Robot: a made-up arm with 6 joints.
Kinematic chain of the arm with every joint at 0, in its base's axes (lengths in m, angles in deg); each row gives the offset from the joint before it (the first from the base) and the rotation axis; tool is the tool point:
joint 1: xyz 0 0 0.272 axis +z
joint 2: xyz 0 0 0 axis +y
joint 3: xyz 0 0 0.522 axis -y
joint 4: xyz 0 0 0 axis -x
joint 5: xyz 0.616 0 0 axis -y
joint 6: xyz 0 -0.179 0 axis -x
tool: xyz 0 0 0
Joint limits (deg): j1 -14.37..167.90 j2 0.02..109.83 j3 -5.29..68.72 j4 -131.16..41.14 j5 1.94..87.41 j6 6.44..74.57
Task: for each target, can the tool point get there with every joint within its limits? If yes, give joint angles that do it. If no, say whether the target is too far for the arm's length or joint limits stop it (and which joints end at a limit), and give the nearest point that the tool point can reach.
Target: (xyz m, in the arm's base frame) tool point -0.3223 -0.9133 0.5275
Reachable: no: joint limits stop it (at a limit: joint 1, joint 2, joint 3, joint 4) | nearest point -0.6124 0.0108 0.6028 | short by 0.971 m
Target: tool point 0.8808 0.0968 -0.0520
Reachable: yes | joints 15.62 70.83 28.21 -36.46 64.23 26.56
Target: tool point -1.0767 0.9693 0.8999
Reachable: no: too far | nearest point -0.7858 0.7074 0.7302 | short by 0.427 m
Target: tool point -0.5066 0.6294 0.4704
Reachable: yes | joints 141.63 26.56 0.87 -0.51 52.96 24.15
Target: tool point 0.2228 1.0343 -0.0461
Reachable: yes | joints 87.21 88.62 51.72 15.90 45.12 23.63
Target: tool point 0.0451 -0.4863 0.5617
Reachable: no: joint limits stop it (at a limit: joint 1, joint 2, joint 3) | nearest point 0.5473 -0.3075 0.6612 | short by 0.542 m
